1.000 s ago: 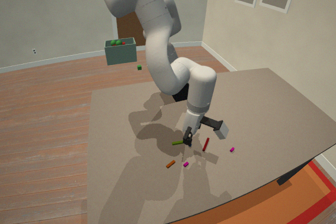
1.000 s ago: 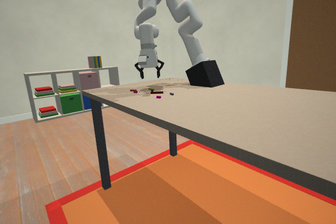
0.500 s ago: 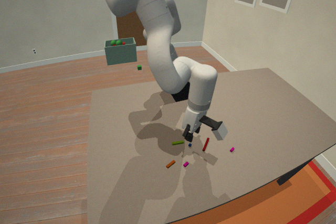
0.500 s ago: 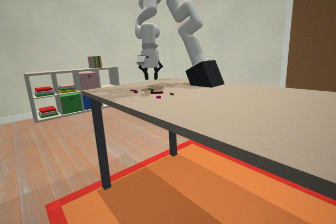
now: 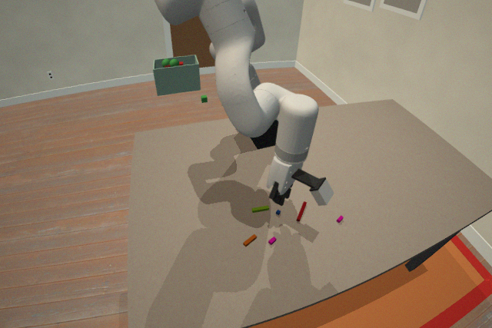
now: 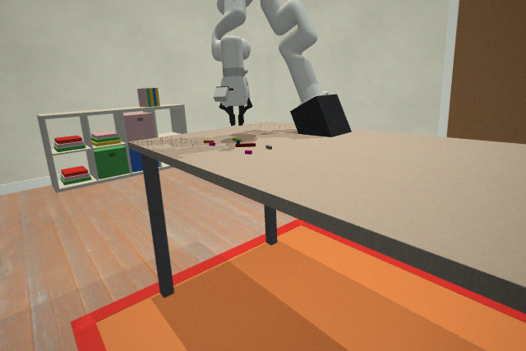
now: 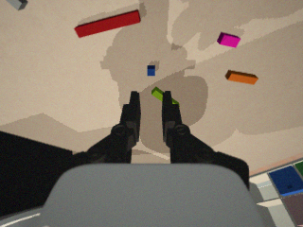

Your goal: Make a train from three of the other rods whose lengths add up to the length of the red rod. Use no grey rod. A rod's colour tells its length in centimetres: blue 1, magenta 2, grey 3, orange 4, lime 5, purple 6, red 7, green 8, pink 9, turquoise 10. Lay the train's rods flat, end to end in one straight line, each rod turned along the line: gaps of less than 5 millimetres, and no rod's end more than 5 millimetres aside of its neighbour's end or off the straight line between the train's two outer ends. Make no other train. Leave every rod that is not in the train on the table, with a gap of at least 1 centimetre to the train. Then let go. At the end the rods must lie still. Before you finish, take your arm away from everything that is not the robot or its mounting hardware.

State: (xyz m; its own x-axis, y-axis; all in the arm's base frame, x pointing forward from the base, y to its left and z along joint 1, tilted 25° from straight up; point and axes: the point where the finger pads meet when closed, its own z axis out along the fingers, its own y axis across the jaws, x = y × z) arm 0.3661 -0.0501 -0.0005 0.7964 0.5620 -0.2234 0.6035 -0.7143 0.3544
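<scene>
The blue rod is 8 cm below my hand. Round my hand: red rod 8 cm below, 7 cm to the left, 2 cm ahead; lime rod 8 cm below, 5 cm to the right, 2 cm behind; orange rod 10 cm to the right, 8 cm below, 7 cm ahead.
</scene>
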